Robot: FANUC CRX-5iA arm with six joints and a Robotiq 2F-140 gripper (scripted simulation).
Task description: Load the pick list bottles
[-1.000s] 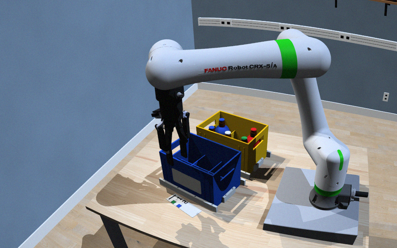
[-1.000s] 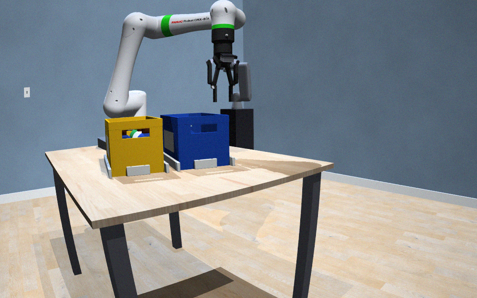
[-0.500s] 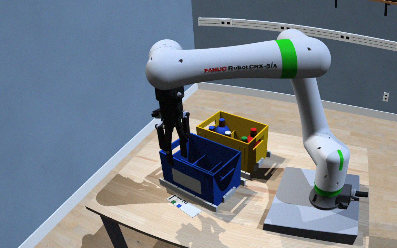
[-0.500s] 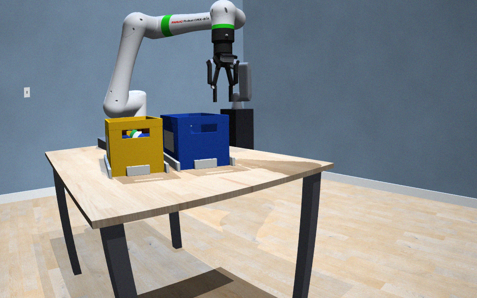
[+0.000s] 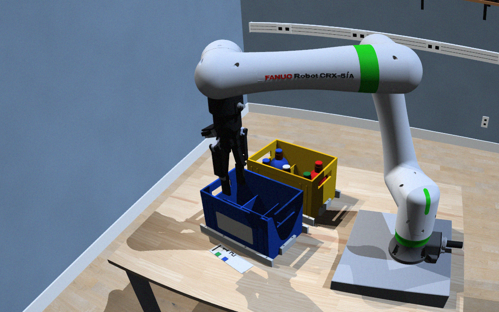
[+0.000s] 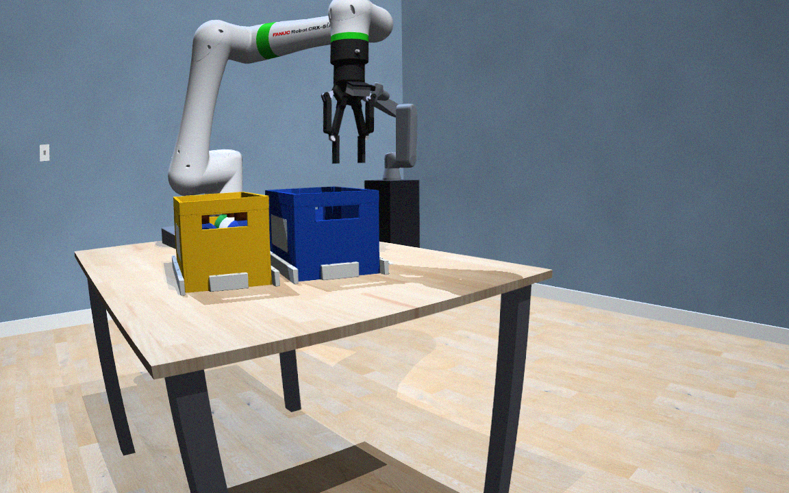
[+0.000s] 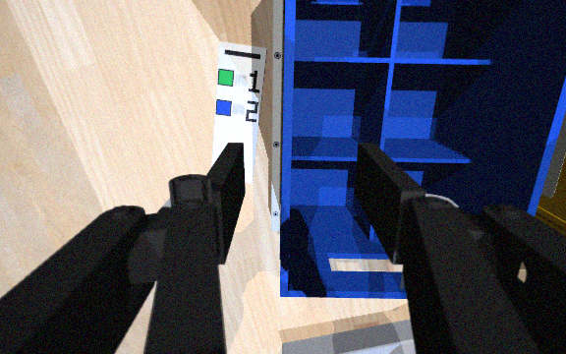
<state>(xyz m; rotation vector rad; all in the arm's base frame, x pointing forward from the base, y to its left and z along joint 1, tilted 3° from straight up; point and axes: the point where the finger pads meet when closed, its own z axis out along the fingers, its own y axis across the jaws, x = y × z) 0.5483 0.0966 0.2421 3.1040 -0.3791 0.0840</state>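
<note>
The green-label bottle lies 25 cm to the right of my hand, 18 cm below it and 14 cm behind it. From my hand the other things lie so: pick list 26 cm below, 6 cm to the left; blue crate 18 cm below, 8 cm to the right, 1 cm behind; white-label bottle 28 cm to the right, 18 cm below, 6 cm behind.
</note>
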